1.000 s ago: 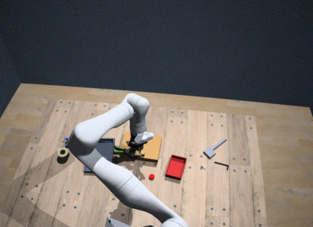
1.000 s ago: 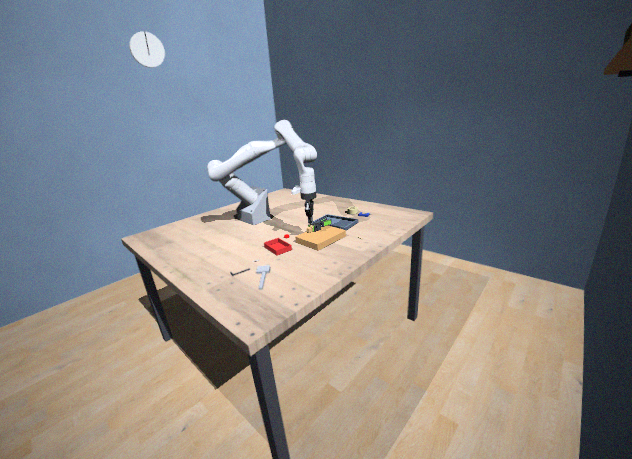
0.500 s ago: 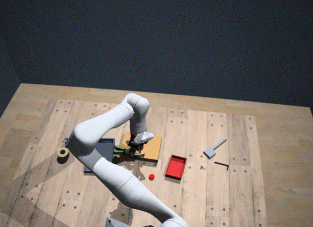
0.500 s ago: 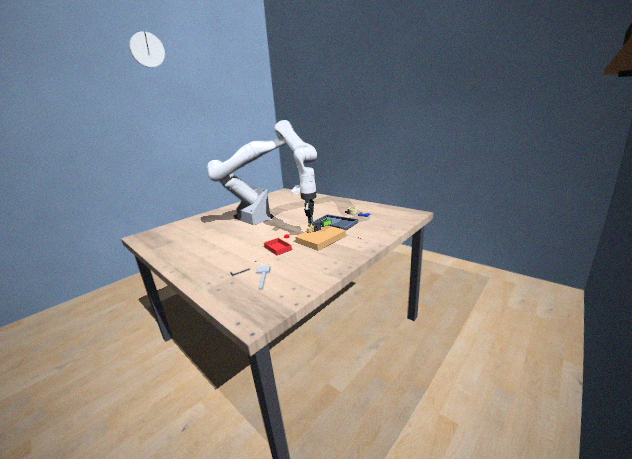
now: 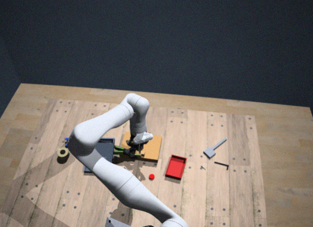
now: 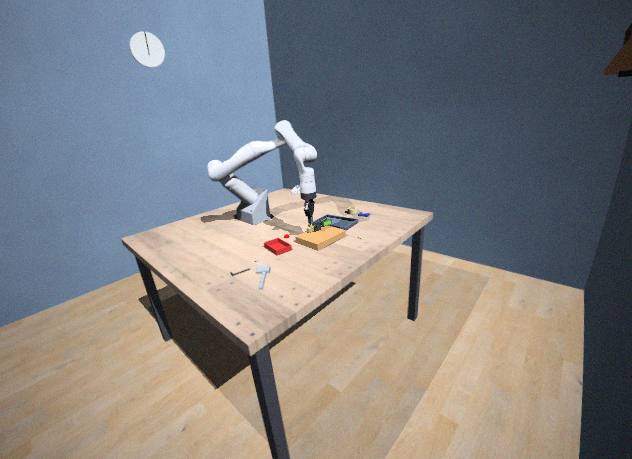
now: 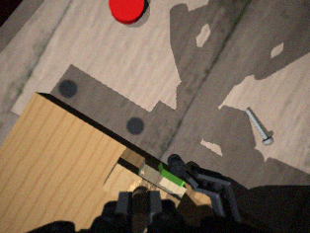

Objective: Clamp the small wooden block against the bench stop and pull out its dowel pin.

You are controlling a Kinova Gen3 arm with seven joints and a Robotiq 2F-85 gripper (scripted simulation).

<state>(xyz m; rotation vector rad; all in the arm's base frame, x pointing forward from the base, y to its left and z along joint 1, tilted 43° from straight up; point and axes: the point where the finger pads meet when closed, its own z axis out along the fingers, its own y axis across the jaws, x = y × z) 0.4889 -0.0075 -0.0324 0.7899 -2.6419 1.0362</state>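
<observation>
My hand is 2 cm above the dowel pin. From my hand the other things lie so: bench board: 5 cm ahead, 1 cm to the left, 7 cm below; then wooden block: 5 cm below; then red disc: 10 cm behind, 8 cm to the right, 9 cm below.
</observation>
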